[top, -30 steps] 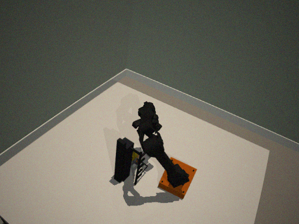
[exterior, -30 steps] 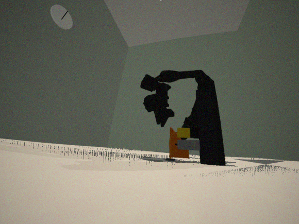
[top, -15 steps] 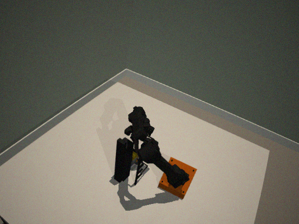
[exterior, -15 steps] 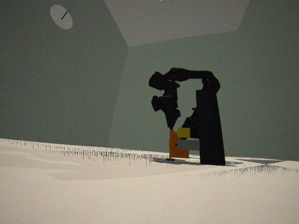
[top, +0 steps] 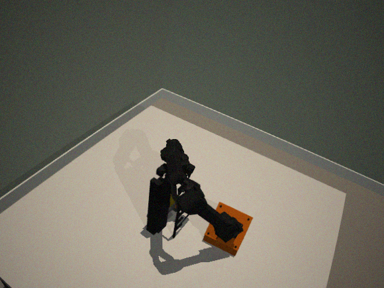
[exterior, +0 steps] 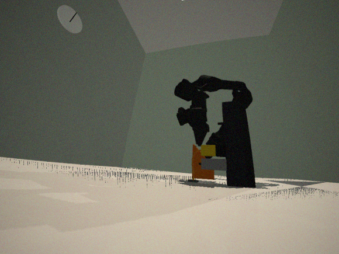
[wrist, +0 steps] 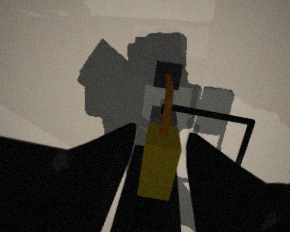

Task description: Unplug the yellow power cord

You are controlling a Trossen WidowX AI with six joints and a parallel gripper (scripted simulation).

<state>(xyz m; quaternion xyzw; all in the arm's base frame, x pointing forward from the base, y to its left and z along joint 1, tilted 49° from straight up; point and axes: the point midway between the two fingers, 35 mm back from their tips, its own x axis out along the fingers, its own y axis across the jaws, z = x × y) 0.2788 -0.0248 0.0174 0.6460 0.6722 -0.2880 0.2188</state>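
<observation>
The yellow plug is 50 mm to the left of my gripper tip and 10 mm below it. Round my gripper tip: black post: 10 mm ahead, 150 mm to the left, 30 mm above.
</observation>
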